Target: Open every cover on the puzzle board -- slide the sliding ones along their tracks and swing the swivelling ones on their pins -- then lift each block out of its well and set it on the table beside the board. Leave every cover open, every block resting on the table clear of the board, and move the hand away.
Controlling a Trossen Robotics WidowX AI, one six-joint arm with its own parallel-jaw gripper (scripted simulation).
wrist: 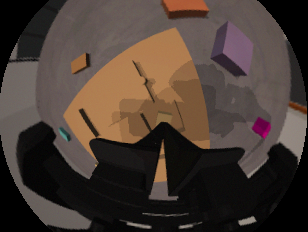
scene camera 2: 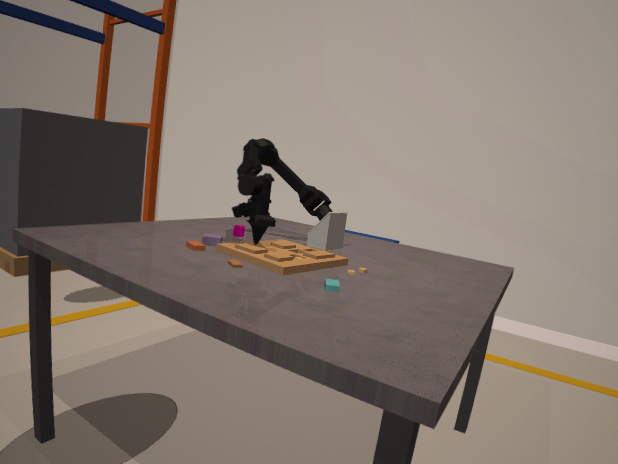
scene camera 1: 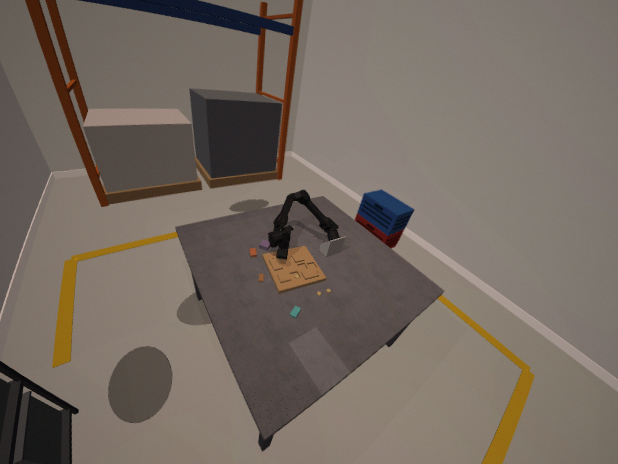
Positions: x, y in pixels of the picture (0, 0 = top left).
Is my gripper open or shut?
Shut.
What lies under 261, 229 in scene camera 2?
My gripper.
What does my gripper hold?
Nothing.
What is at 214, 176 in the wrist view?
My gripper.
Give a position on a tan puzzle board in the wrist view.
163, 58
